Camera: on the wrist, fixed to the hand. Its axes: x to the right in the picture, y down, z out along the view.
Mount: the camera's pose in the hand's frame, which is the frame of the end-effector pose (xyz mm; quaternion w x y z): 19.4 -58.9 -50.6 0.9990 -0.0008 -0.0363 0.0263
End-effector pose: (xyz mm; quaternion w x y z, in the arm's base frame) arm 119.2 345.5 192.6 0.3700 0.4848 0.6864 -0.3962
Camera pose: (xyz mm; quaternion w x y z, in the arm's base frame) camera 51.5 385.7 207.1 0.4053 0.4877 0.6598 -0.4031
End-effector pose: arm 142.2 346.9 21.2 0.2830 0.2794 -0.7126 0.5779
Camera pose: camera 175.7 384.8 83.2 0.2419 0.2811 -0.7300 0.5741
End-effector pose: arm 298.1 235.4 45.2 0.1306 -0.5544 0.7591 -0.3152
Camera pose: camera 308.3 223.4 123.7 0.1659 -0.5454 0.7684 -0.2907
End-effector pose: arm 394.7 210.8 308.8 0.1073 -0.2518 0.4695 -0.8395
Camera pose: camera 355.0 271.4 342.8 0.1461 -0.2697 0.4724 -0.8263
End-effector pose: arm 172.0 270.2 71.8 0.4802 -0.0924 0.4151 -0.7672
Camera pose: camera 95.7 293.6 77.3 0.5149 -0.1096 0.4003 -0.7501
